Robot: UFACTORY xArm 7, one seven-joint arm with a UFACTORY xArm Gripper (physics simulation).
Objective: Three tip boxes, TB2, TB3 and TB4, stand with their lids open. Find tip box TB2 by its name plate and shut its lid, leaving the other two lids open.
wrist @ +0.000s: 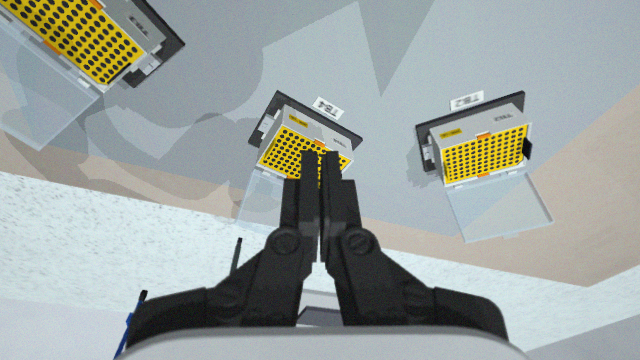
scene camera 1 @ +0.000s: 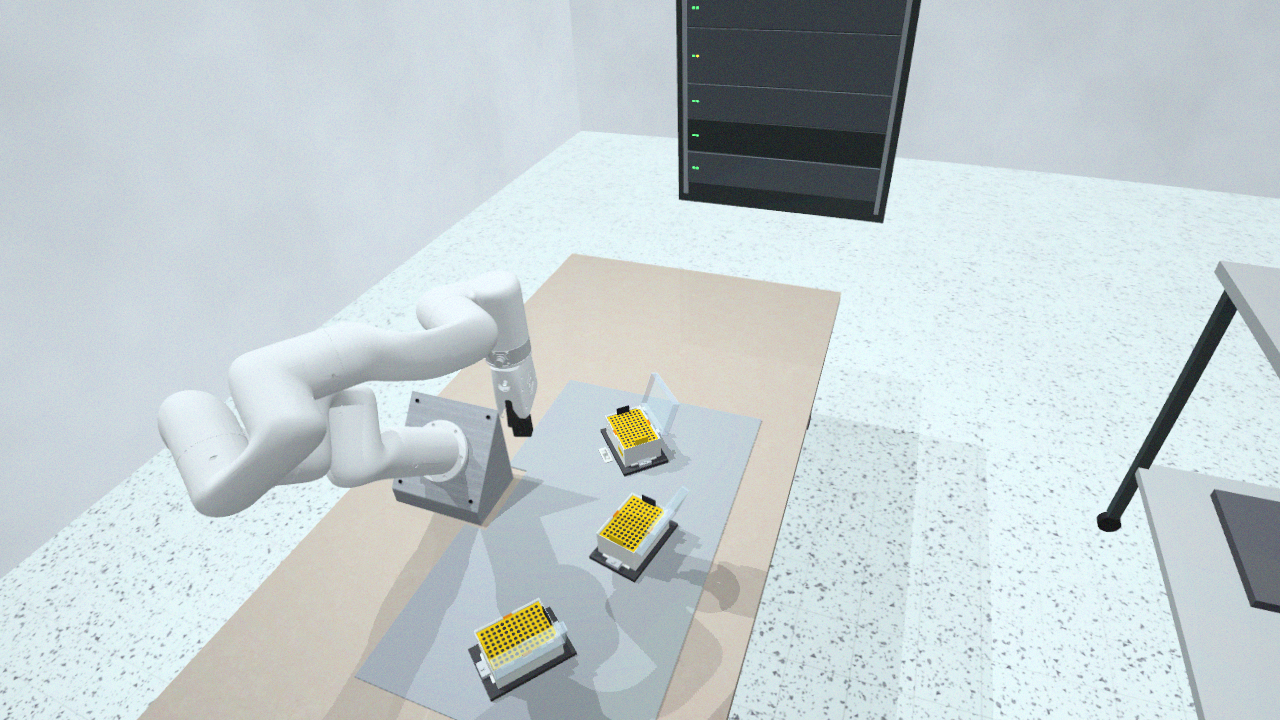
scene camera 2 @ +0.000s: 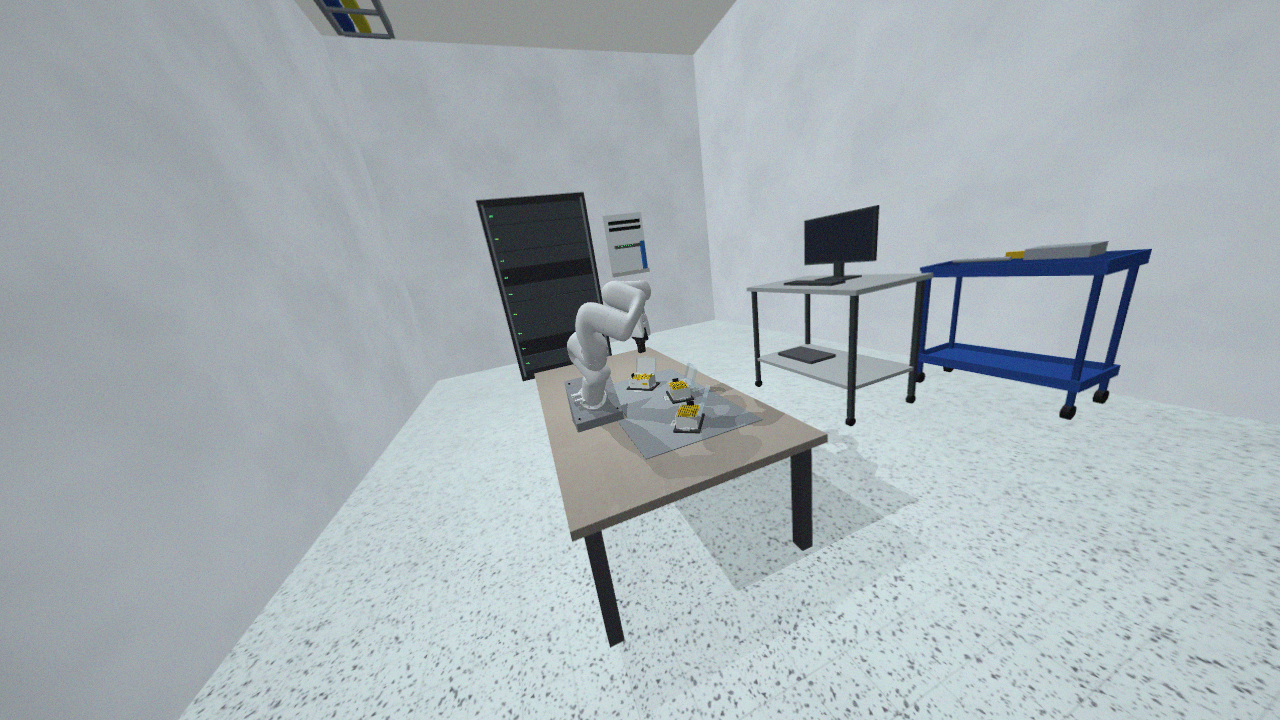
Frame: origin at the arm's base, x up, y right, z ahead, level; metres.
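Seen in the pictures: gripper, between the fingertips: (wrist: pixel 318 173) (scene camera 1: pixel 523 433) (scene camera 2: pixel 642 352); arm's base, origin of its link: (scene camera 1: pixel 441 450) (scene camera 2: pixel 592 396).
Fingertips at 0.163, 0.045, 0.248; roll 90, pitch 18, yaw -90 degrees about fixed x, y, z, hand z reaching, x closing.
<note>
Offsets run from my fingertips to a thing's top centre, as dx, dy, dz. "pt": to the spot under its first point. Level surfaces: height alone.
Tip box TB2 @(-0.201, -0.295, +0.071) (scene camera 1: pixel 633 429) (scene camera 2: pixel 642 381) (wrist: pixel 485 155), with a yellow perforated top, is the farthest box in both scene views and at right in the wrist view. Its name plate @(pt -0.274, -0.250, +0.022) (scene camera 1: pixel 605 454) (wrist: pixel 467 100) lies beside it. Its clear lid @(pt -0.171, -0.346, +0.125) (scene camera 1: pixel 662 402) (wrist: pixel 500 207) stands open. TB4 @(-0.201, -0.048, +0.174) (scene camera 1: pixel 633 526) (scene camera 2: pixel 680 389) (wrist: pixel 295 147) is the middle box, its lid @(pt -0.179, -0.002, +0.237) (wrist: pixel 261 200) open. TB3 @(-0.201, +0.236, +0.082) (scene camera 1: pixel 521 637) (scene camera 2: pixel 687 417) (wrist: pixel 85 35) is nearest in the scene views, its lid (wrist: pixel 45 107) open. My gripper (scene camera 1: pixel 521 429) (scene camera 2: pixel 640 346) (wrist: pixel 318 173) is shut and empty, above table height between base and boxes; its fingers partly cover TB4 in the wrist view.
The boxes stand on a grey mat @(dx -0.276) (scene camera 1: pixel 572 411) (wrist: pixel 390 150) on the beige table @(dx -0.279) (scene camera 1: pixel 716 322) (scene camera 2: pixel 608 483). The arm's metal base (scene camera 1: pixel 490 470) (scene camera 2: pixel 595 422) stands beside the mat. A dark server rack (scene camera 1: pixel 787 197) stands beyond the table; a monitor (scene camera 2: pixel 841 236) stands on a separate desk.
</note>
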